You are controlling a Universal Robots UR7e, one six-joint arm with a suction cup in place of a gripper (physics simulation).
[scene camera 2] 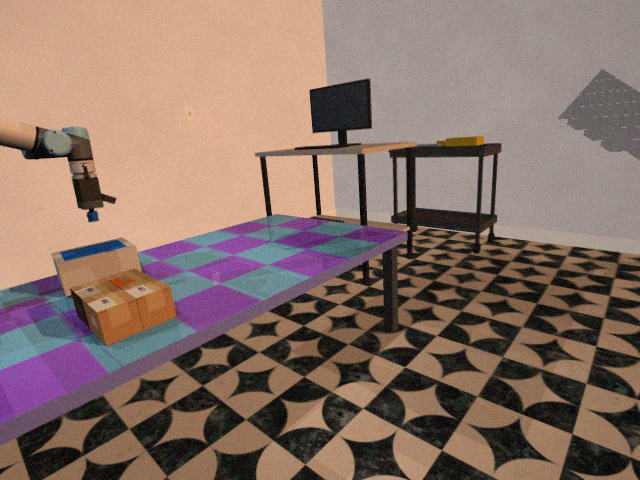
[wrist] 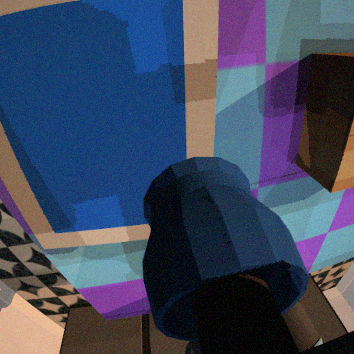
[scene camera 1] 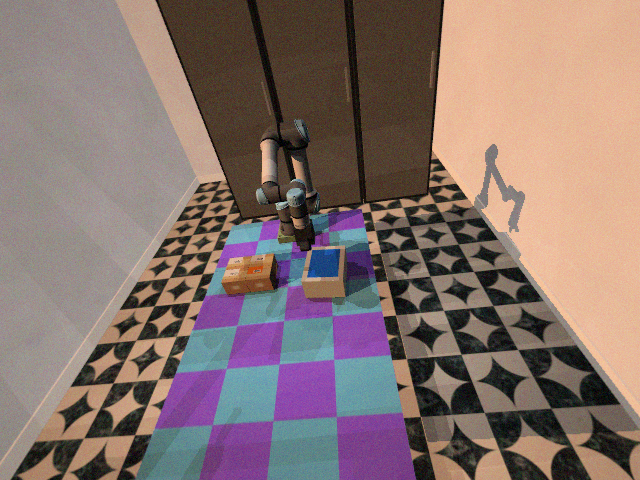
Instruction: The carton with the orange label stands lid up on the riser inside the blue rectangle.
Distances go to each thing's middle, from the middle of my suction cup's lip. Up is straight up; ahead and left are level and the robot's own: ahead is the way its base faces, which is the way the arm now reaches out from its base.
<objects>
The riser point(scene camera 2: 76, 266) is 10 mm behind my suction cup, 60 mm to the left of it and 180 mm below it.
</objects>
